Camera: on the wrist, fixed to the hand. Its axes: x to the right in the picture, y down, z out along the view.
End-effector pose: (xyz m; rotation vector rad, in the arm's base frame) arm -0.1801 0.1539 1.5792 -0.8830 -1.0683 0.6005
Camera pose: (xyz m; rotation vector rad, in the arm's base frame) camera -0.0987 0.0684 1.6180 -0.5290 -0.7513 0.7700
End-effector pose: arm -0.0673 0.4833 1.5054 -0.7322 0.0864 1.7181
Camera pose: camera 0.0453 0.4511 1.4640 -0.4980 0.5715 1.5994
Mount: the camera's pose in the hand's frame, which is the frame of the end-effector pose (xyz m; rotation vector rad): -0.0172 -0.0789 -0.0944 0.4623 0.1323 0.0360
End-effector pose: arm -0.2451 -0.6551 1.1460 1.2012 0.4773 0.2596
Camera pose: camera -0.3104 -0.6119 1.0496 1.6509 0.6539 0.2687
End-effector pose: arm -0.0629 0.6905 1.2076 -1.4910 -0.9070 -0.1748
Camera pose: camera -0.0846 0.5880 1.2744 -1.0525 -0.7514 -0.0318
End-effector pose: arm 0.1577 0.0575 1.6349 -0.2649 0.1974 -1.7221
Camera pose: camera 0.0587 0.0859 1.5654 0.1919 -0.1016 -1.6980
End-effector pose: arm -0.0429 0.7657 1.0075 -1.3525 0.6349 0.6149
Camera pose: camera -0.0032 0.6622 1.0636 -0.9537 0.8513 0.3769
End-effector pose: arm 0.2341 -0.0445 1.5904 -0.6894 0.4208 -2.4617
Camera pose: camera 0.1614 0.0426 1.5399 -0.3238 -0.0920 -2.4486
